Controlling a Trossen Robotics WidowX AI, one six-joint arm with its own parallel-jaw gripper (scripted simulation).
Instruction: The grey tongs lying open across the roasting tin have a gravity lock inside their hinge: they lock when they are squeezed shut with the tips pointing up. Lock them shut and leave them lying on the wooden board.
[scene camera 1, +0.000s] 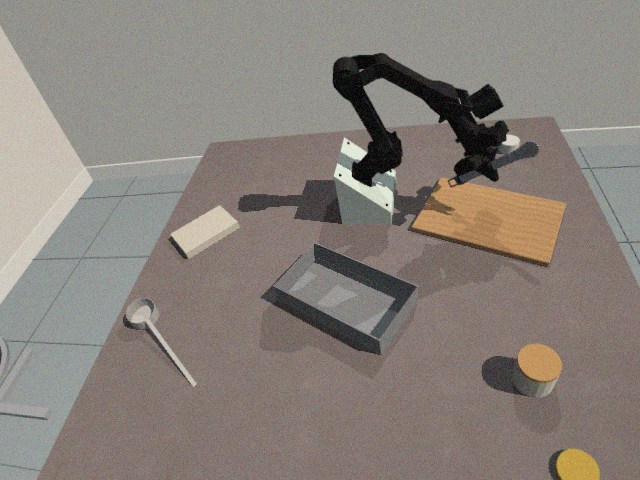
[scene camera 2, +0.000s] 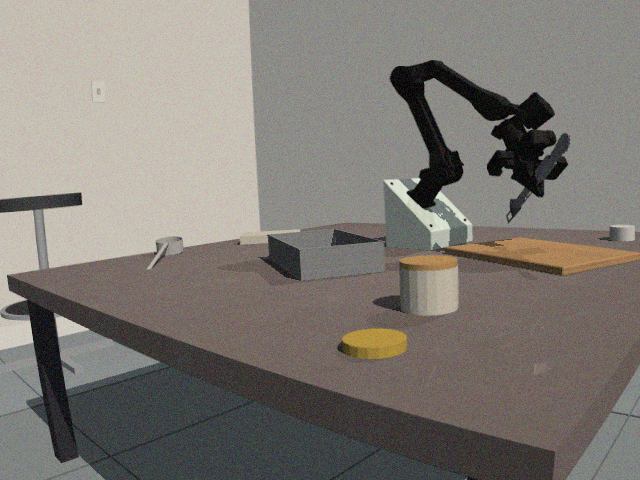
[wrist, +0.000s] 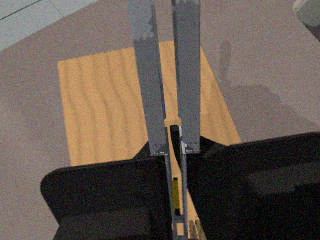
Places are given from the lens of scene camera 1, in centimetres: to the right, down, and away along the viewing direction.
my gripper (scene camera 1: 496, 180): 45, -15, 110
beige block (scene camera 1: 201, 233): -36, -2, 131
wooden board (scene camera 1: 524, 227): 54, -3, 112
